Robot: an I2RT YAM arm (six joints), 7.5 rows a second.
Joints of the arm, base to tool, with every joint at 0 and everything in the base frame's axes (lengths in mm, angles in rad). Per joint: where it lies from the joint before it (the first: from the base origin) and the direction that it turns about. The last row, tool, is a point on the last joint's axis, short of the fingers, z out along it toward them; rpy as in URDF.
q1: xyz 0 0 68 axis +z
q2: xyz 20 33.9 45.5 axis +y
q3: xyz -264 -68.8 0 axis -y
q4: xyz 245 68.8 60 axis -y
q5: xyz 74 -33.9 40.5 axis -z
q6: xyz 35.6 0 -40.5 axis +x
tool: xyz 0 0 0 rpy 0 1.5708 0
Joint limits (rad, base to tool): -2.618..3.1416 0..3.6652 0..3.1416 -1.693..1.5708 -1.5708..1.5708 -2.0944..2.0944
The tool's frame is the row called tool.
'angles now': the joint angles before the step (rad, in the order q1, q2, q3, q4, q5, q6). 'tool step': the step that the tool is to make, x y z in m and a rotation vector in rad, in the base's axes. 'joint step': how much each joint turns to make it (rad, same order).
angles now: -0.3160, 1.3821, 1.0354, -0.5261, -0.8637, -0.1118
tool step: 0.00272, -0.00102, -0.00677, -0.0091, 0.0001, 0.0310
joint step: -0.0015, 0.0245, 0.0000, -0.0092, -0.0137, -0.0477
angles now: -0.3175, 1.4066, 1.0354, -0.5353, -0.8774, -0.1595
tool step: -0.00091, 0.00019, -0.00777, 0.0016, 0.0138, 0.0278
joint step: -0.0016, 0.0138, -0.0107, -0.0199, -0.0154, -0.0398
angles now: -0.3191, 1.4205, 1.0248, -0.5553, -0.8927, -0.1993
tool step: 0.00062, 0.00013, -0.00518, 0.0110, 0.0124, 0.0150
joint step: 0.0000, 0.0137, -0.0047, -0.0075, -0.0139, -0.0138
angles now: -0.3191, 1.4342, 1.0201, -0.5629, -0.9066, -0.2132
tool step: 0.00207, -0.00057, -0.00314, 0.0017, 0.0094, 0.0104
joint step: 0.0000, 0.0169, 0.0061, -0.0107, -0.0046, -0.0153
